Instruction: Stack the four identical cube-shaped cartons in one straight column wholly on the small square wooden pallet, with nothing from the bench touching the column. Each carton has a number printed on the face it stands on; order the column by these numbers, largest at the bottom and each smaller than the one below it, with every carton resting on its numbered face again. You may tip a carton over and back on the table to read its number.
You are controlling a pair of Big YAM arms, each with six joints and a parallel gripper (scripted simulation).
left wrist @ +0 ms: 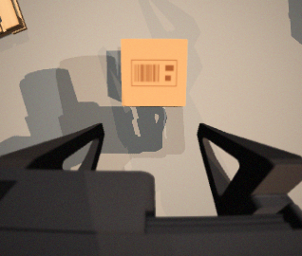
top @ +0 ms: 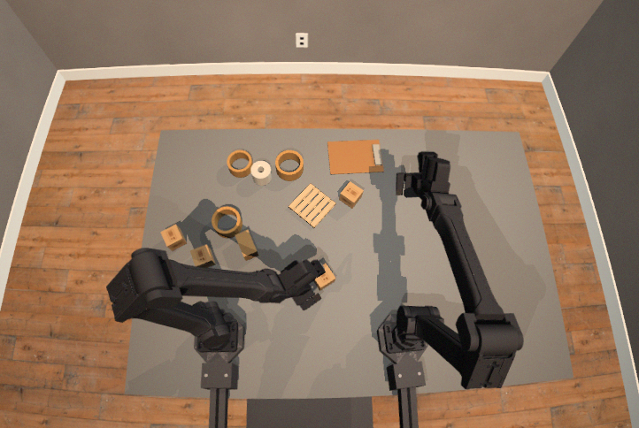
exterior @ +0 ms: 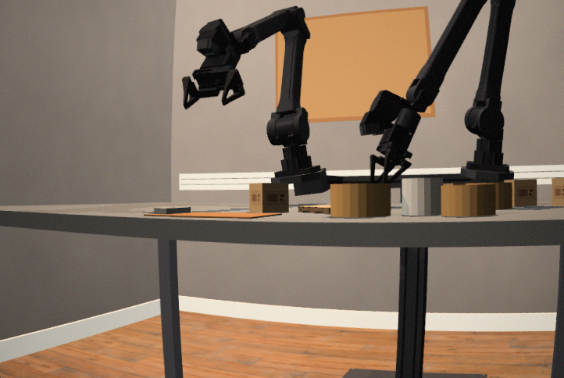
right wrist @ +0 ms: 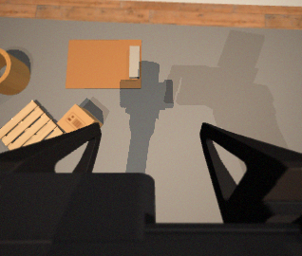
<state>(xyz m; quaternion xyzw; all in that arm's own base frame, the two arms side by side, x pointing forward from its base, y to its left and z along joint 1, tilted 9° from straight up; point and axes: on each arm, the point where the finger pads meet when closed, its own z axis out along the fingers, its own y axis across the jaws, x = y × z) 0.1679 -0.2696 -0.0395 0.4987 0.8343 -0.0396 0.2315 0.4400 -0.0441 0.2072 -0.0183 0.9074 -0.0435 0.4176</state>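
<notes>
My left gripper is now 32 cm short of the carton, 15 cm to the left of it and 3 cm above it. The rest, counted from my left hand: wooden pallet: 29 cm ahead, 1 cm to the right, 5 cm below.
</notes>
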